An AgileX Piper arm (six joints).
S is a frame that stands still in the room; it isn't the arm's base.
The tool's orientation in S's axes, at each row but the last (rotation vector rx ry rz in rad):
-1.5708, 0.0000, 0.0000
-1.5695, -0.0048, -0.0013
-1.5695, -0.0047, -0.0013
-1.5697, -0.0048, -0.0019
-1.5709, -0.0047, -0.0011
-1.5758, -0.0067, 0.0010
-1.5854, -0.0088, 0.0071
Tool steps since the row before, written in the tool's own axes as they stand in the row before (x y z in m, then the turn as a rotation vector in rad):
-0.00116, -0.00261, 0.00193, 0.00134, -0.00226, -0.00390
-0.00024, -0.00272, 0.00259, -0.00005, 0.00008, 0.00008
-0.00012, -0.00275, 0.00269, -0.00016, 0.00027, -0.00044
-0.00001, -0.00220, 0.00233, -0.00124, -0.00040, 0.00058
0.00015, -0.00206, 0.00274, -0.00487, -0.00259, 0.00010
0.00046, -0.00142, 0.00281, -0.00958, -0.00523, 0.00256
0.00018, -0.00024, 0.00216, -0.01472, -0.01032, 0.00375
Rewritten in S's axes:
-0.00116, 0.00193, 0.00261, 0.00134, -0.00390, 0.00226
-0.00026, 0.00259, 0.00272, -0.00005, 0.00008, -0.00008
-0.00014, 0.00269, 0.00275, -0.00016, -0.00044, -0.00027
-0.00002, 0.00233, 0.00220, -0.00124, 0.00058, 0.00040
0.00014, 0.00274, 0.00206, -0.00488, 0.00009, 0.00257
0.00044, 0.00282, 0.00141, -0.00961, 0.00254, 0.00518
0.00016, 0.00216, 0.00021, -0.01477, 0.00375, 0.01025

